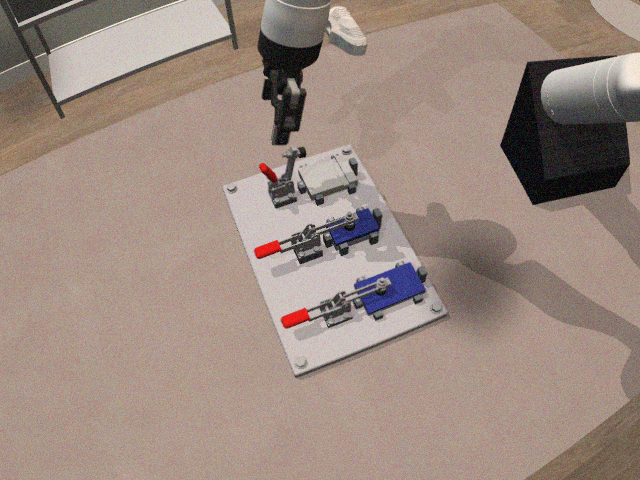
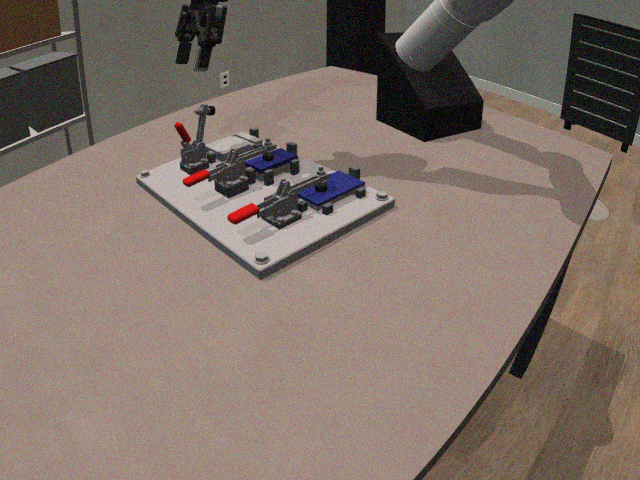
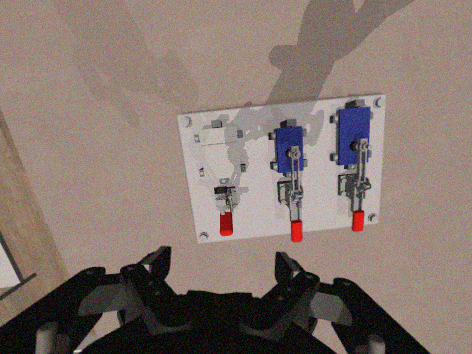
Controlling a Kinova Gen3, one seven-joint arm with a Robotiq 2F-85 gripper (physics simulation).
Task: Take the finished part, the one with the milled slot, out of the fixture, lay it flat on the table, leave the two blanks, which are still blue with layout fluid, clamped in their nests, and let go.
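Where they show: gripper, fingertip midpoint: (image 1: 273,120) (image 2: 189,67) (image 3: 223,260); arm's base, link origin: (image 1: 563,97) (image 2: 414,54).
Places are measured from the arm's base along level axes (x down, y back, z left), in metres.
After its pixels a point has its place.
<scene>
The pale finished part (image 1: 323,180) @[y -0.403, x 0.122, z -0.055 m] (image 2: 232,145) @[y -0.400, x 0.122, z -0.053 m] (image 3: 216,157) @[y -0.397, x 0.122, z -0.072 m] with the milled slot lies flat in the end nest of the white fixture plate (image 1: 289,341) @[y -0.534, x 0.143, z 0.178 m] (image 2: 211,223) @[y -0.534, x 0.143, z 0.106 m] (image 3: 260,220) @[y -0.520, x 0.143, z -0.001 m]. Its toggle clamp is open: the clamp arm (image 1: 291,165) (image 2: 201,126) stands up and clear of the part, beside its red handle (image 1: 267,172) @[y -0.490, x 0.062, z -0.052 m] (image 2: 181,131) @[y -0.493, x 0.067, z -0.053 m] (image 3: 226,224) @[y -0.485, x 0.065, z -0.060 m]. The smaller blue blank (image 1: 368,224) @[y -0.369, x 0.117, z 0.051 m] (image 2: 280,158) @[y -0.383, x 0.117, z 0.056 m] (image 3: 288,137) @[y -0.372, x 0.117, z 0.042 m] and the larger blue blank (image 1: 407,280) @[y -0.349, x 0.127, z 0.154 m] (image 2: 345,184) @[y -0.356, x 0.127, z 0.165 m] (image 3: 354,125) @[y -0.359, x 0.127, z 0.153 m] sit under closed clamps. My gripper (image 1: 285,132) @[y -0.468, x -0.034, z -0.059 m] (image 2: 191,62) @[y -0.468, x -0.034, z -0.059 m] (image 3: 223,260) @[y -0.468, x -0.034, z -0.059 m] is open and empty, high above the table beyond the open clamp.
Red handles of the closed clamps (image 1: 267,249) @[y -0.524, x 0.097, z 0.054 m] (image 1: 295,318) @[y -0.518, x 0.107, z 0.163 m] reach toward the plate's long edge. Locating pins and stops surround each nest. The black robot base (image 1: 578,155) @[y 0.007, x 0.068, z 0.074 m] (image 2: 429,111) @[y -0.061, x 0.095, z 0.089 m] stands on the table beyond the nest side. Bolt heads stand at the plate's corners.
</scene>
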